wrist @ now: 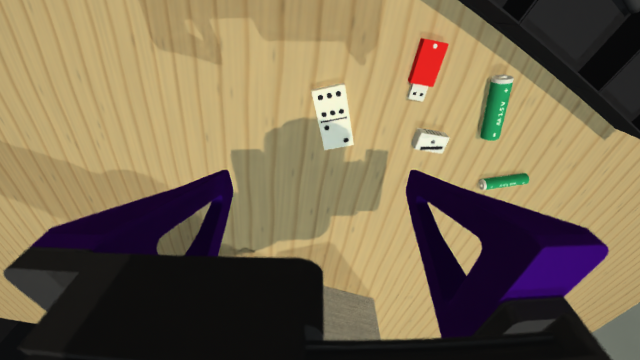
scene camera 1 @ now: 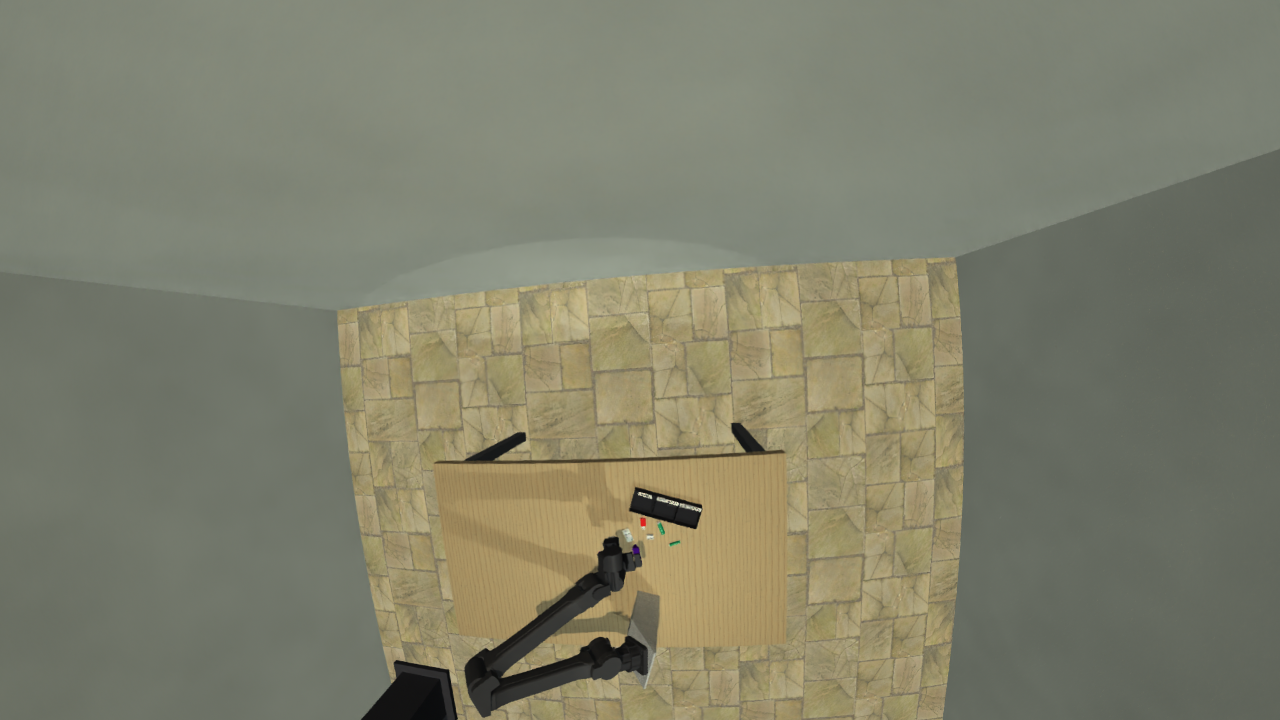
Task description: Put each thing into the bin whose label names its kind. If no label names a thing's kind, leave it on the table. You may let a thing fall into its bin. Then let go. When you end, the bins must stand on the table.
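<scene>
There's a joined black bins (wrist: 586,53), and you get the bins (scene camera 1: 673,514) too, those being one and the same spot on it.
</scene>
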